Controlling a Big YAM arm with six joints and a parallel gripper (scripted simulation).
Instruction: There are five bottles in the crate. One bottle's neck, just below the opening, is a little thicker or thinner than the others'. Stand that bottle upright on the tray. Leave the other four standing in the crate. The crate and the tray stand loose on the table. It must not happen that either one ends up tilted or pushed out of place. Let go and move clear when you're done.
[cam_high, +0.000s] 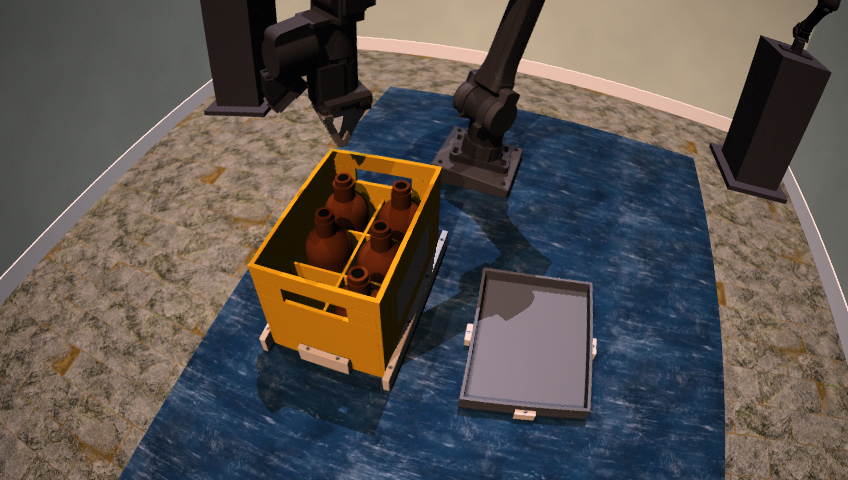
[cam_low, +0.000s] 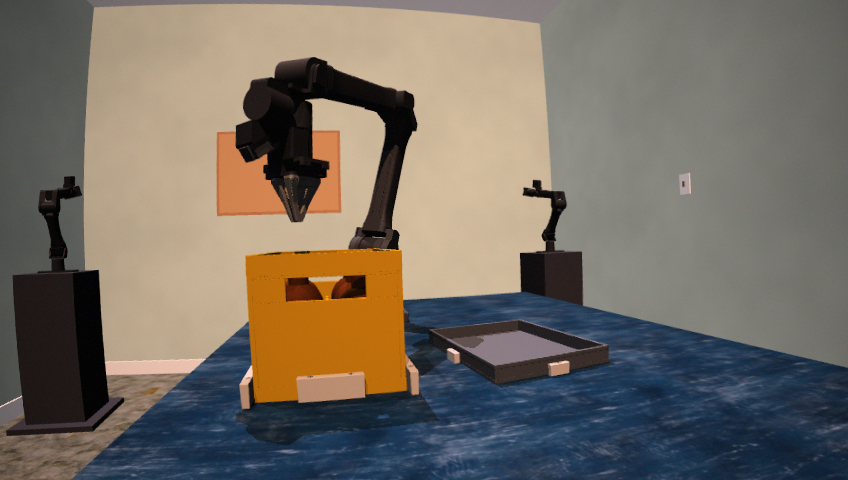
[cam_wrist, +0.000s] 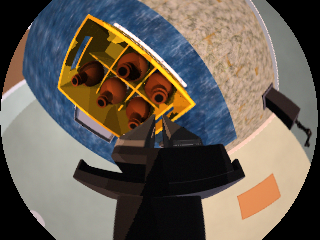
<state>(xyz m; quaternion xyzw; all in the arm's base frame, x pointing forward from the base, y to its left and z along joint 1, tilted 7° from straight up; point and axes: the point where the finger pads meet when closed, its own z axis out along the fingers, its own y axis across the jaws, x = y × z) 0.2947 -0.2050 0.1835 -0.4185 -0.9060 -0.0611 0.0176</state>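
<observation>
The orange crate is 15 cm below my hand, 9 cm ahead of it and 4 cm to the left of it. From my hand the other things lie so: dark grey tray: 32 cm to the left, 22 cm below, 13 cm ahead.
</observation>
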